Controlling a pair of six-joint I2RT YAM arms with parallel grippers.
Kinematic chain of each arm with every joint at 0, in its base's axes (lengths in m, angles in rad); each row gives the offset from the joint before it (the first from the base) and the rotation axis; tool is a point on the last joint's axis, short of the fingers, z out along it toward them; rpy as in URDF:
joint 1: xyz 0 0 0.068 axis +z
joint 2: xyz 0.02 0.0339 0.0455 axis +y
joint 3: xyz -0.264 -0.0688 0 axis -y
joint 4: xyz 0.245 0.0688 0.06 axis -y
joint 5: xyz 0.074 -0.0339 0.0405 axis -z
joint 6: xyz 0.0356 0 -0.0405 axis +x
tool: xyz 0 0 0 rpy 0 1.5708 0
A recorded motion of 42 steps. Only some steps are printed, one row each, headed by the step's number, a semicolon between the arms.
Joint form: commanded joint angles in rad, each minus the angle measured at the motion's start. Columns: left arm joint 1, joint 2, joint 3, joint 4, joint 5, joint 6; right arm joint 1, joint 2, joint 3, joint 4, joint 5, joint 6.
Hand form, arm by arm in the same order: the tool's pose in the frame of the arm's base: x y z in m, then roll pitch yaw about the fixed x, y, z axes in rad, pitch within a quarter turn. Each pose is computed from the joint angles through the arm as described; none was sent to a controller.
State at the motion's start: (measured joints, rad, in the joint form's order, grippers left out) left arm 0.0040 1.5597 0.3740 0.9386 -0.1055 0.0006; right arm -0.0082 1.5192 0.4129 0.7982 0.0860 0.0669
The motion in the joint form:
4: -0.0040 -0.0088 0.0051 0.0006 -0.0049 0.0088; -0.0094 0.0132 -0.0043 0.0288 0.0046 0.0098
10: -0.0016 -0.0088 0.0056 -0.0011 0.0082 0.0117; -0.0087 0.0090 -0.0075 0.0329 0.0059 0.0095
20: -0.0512 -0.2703 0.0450 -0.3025 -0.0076 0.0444; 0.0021 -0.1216 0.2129 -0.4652 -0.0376 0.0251
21: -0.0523 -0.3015 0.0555 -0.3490 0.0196 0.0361; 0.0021 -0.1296 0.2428 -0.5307 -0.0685 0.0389
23: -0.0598 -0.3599 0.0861 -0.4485 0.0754 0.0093; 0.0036 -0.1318 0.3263 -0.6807 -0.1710 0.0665
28: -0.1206 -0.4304 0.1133 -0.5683 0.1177 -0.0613; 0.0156 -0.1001 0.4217 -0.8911 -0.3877 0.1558
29: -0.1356 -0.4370 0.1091 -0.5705 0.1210 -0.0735; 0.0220 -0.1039 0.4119 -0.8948 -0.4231 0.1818
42: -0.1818 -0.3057 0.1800 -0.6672 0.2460 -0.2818; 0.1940 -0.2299 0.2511 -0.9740 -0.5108 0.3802
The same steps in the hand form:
4: 0.2717 0.0039 0.1498 2.9920 1.3370 3.1013; 0.2744 -0.0081 0.1503 2.9820 1.2713 2.8624
10: 0.2718 0.0041 0.1497 2.9932 1.3355 3.0915; 0.2737 -0.0079 0.1510 2.9796 1.2764 2.8597
20: 0.2568 -0.0081 0.1931 2.8473 1.3273 2.9079; 0.2911 -0.0035 0.1991 2.9949 1.1274 2.9199
21: 0.2548 -0.0093 0.1988 2.9088 1.3259 2.9420; 0.2924 -0.0024 0.2044 2.9515 1.0952 2.9028
23: 0.2516 -0.0130 0.2116 3.0727 1.3207 3.0458; 0.2978 0.0017 0.2176 2.8392 1.0142 2.8834
28: 0.2432 -0.0289 0.2241 -2.9156 1.2918 -3.0361; 0.3016 0.0128 0.2216 2.6078 0.8021 2.8408
29: 0.2414 -0.0325 0.2240 -2.8712 1.2888 -3.0084; 0.2990 0.0159 0.2195 2.5599 0.7721 2.8252
42: 0.2581 -0.0515 0.2070 -2.4986 1.0307 -2.7556; 0.2474 0.0614 0.1959 2.4269 0.5231 2.8553

